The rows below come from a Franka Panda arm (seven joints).
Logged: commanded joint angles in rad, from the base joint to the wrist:
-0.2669 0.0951 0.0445 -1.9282 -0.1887 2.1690 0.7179
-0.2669 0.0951 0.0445 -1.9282 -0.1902 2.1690 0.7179
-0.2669 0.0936 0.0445 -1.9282 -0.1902 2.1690 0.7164
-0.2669 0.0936 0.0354 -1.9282 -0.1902 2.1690 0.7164
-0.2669 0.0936 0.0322 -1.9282 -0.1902 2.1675 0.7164
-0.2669 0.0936 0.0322 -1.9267 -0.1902 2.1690 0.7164
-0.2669 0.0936 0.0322 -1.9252 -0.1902 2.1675 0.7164
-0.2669 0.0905 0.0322 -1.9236 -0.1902 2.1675 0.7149
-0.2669 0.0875 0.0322 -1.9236 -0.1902 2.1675 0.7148
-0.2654 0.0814 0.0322 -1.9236 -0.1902 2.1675 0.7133
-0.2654 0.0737 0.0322 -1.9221 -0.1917 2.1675 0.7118
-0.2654 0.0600 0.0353 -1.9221 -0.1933 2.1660 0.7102
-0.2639 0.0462 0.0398 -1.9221 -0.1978 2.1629 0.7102
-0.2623 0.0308 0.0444 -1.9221 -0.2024 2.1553 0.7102
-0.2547 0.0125 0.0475 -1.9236 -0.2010 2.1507 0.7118
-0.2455 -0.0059 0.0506 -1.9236 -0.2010 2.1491 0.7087
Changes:
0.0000 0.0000 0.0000 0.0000 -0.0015 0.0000 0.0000
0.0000 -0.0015 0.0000 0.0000 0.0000 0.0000 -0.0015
0.0000 0.0000 -0.0091 0.0000 0.0000 0.0000 0.0000
0.0000 0.0000 -0.0032 0.0000 0.0000 -0.0015 0.0000
0.0000 0.0000 0.0000 0.0015 0.0000 0.0015 0.0000
0.0000 0.0000 0.0000 0.0015 0.0000 -0.0015 0.0000
0.0000 -0.0031 0.0000 0.0016 0.0000 0.0000 -0.0015
0.0000 -0.0030 0.0000 0.0000 0.0000 0.0000 -0.0001
0.0015 -0.0061 0.0000 0.0000 0.0000 0.0000 -0.0015
0.0000 -0.0077 0.0000 0.0015 -0.0015 0.0000 -0.0015
0.0000 -0.0137 0.0031 0.0000 -0.0016 -0.0015 -0.0016
0.0015 -0.0138 0.0045 0.0000 -0.0045 -0.0031 0.0000
0.0016 -0.0154 0.0046 0.0000 -0.0046 -0.0076 0.0000
0.0076 -0.0183 0.0031 -0.0015 0.0014 -0.0046 0.0016
0.0092 -0.0184 0.0031 0.0000 0.0000 -0.0016 -0.0031

